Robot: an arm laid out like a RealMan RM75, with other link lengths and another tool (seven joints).
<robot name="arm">
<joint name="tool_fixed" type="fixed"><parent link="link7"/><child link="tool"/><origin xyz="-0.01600 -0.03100 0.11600" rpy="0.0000 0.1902 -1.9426"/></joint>
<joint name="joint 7" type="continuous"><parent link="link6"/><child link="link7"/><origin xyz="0.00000 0.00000 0.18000" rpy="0.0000 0.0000 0.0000"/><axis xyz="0 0 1"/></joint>
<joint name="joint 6" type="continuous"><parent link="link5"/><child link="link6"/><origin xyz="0.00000 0.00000 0.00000" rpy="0.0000 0.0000 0.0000"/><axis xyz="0 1 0"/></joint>
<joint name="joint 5" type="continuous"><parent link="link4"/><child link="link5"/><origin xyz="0.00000 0.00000 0.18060" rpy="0.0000 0.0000 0.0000"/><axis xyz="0 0 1"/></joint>
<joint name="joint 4" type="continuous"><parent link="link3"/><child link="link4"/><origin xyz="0.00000 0.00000 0.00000" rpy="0.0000 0.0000 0.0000"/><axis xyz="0 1 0"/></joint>
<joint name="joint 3" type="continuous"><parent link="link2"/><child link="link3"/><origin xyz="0.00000 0.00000 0.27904" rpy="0.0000 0.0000 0.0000"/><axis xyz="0 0 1"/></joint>
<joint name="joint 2" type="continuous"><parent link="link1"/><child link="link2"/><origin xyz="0.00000 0.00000 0.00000" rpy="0.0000 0.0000 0.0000"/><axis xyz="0 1 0"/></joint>
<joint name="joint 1" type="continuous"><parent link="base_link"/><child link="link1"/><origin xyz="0.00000 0.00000 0.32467" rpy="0.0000 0.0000 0.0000"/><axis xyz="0 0 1"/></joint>
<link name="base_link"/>
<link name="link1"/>
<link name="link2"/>
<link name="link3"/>
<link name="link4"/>
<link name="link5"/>
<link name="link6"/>
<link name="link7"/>
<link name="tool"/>
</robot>
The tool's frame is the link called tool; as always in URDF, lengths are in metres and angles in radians. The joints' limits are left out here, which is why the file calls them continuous.
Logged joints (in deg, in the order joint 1, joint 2, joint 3, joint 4, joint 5, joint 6, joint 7), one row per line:
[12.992, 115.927, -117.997, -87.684, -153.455, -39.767, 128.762]
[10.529, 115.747, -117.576, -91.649, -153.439, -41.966, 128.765]
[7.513, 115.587, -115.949, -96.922, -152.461, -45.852, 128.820]
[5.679, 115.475, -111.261, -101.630, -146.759, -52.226, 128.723]
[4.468, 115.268, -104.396, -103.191, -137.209, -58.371, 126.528]
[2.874, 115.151, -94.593, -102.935, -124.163, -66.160, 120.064]
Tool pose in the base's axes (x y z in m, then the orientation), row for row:
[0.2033, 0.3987, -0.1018, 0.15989, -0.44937, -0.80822, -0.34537]
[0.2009, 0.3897, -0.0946, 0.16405, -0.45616, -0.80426, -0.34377]
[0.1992, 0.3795, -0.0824, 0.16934, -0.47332, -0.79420, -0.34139]
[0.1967, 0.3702, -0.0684, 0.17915, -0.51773, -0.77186, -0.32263]
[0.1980, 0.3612, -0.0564, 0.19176, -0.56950, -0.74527, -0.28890]
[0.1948, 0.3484, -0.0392, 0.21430, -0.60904, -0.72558, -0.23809]
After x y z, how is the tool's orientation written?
As a quaternion, w x y z.
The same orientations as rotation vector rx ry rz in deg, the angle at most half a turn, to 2 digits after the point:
[-73.56, -132.31, -56.54]
[-74.50, -131.36, -56.15]
[-77.08, -129.34, -55.60]
[-83.86, -125.03, -52.26]
[-91.62, -119.90, -46.48]
[-96.80, -115.33, -37.84]

